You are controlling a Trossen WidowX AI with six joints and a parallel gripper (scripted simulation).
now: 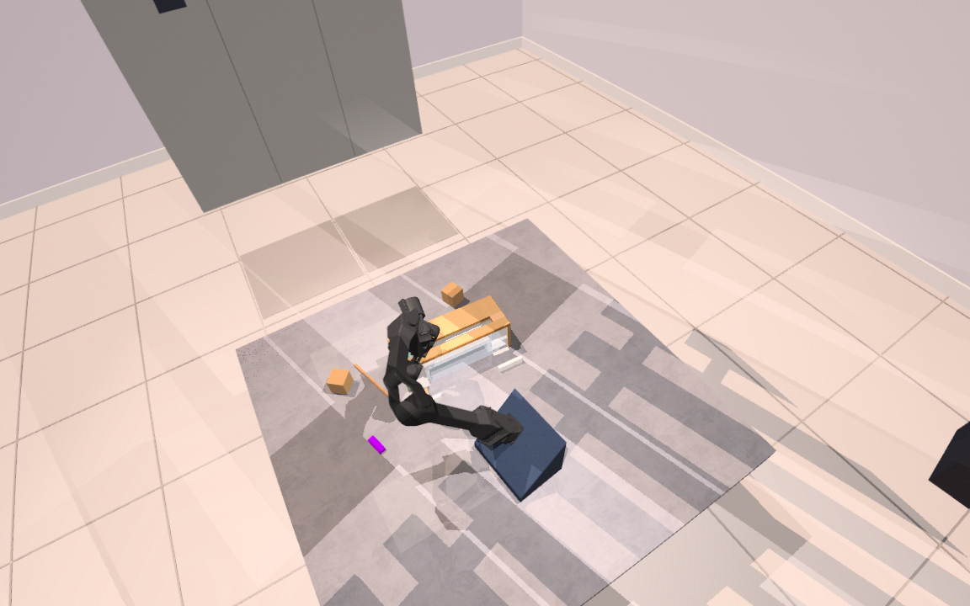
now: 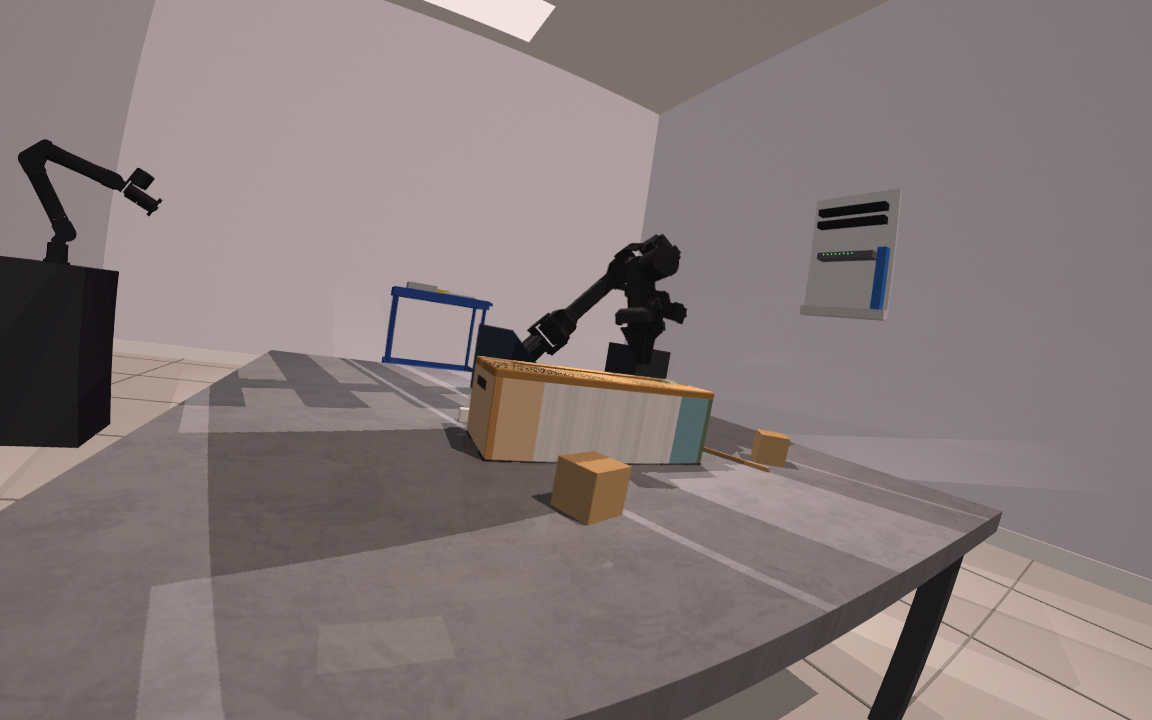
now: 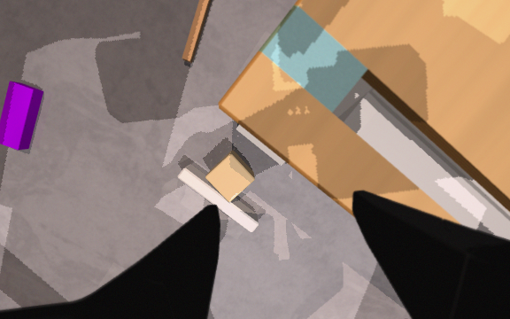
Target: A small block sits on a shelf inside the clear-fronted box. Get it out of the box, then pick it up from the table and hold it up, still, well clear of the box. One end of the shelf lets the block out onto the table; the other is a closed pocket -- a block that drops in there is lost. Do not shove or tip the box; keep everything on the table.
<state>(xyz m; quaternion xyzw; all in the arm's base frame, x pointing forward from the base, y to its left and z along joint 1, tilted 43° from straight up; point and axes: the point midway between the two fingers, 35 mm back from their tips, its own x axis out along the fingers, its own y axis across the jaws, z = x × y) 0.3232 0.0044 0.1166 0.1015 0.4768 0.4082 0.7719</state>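
The tan block lies 14 cm below my gripper tip, 3 cm behind it and 2 cm to the left of it. Round my gripper tip: thin wooden stick: 15 cm below, 15 cm ahead, 12 cm to the left; then box: 15 cm to the right, 9 cm below, 2 cm ahead.
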